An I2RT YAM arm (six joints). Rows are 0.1 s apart.
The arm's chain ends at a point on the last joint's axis. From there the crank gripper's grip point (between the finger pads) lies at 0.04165 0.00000 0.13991 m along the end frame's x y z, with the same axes.
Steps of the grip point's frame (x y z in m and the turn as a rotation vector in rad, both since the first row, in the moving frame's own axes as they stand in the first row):
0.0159, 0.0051, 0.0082, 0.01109, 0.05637, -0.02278
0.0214, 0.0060, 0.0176, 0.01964, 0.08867, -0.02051
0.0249, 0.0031, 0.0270, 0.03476, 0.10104, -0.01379
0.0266, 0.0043, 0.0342, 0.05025, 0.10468, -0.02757
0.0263, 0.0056, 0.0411, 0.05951, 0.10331, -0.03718
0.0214, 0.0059, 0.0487, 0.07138, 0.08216, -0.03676
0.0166, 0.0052, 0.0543, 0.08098, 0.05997, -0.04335
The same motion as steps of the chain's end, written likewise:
0.0081, 0.0077, 0.0108, 0.01109, 0.05637, -0.02278
0.0092, 0.0097, 0.0219, 0.01964, 0.08867, -0.02051
0.0110, 0.0086, 0.0320, 0.03476, 0.10104, -0.01379
0.0123, 0.0126, 0.0395, 0.05025, 0.10468, -0.02757
0.0123, 0.0156, 0.0464, 0.05951, 0.10331, -0.03718
0.0103, 0.0175, 0.0530, 0.07138, 0.08216, -0.03676
0.0086, 0.0184, 0.0576, 0.08098, 0.05997, -0.04335

